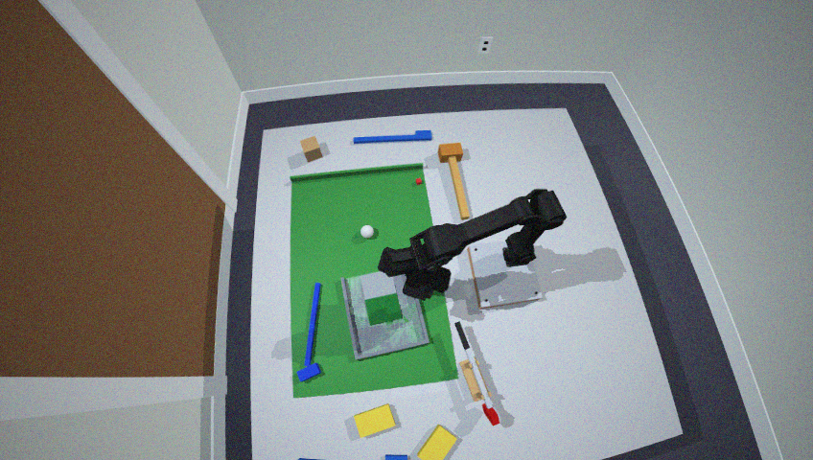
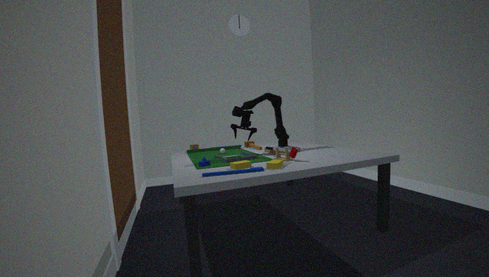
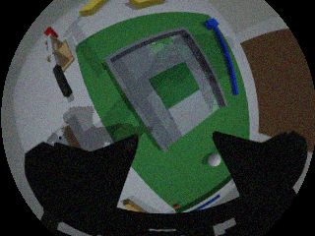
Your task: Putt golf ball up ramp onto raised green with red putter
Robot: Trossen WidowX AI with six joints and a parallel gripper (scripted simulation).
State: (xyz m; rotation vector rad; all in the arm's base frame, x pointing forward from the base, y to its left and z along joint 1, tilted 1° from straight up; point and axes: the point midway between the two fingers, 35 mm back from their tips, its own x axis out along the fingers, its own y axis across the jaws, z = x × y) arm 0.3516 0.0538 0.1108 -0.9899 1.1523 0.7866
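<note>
My gripper tip is now 90 mm past the small red cube, 380 mm to the left of it and 100 mm above it. Also, from my gripper tip: white golf ball: 100 mm ahead, 200 mm to the right, 90 mm below; then green mat: 120 mm ahead, 80 mm to the right, 110 mm below; then blue putter: 290 mm ahead, 110 mm to the left, 100 mm below.
</note>
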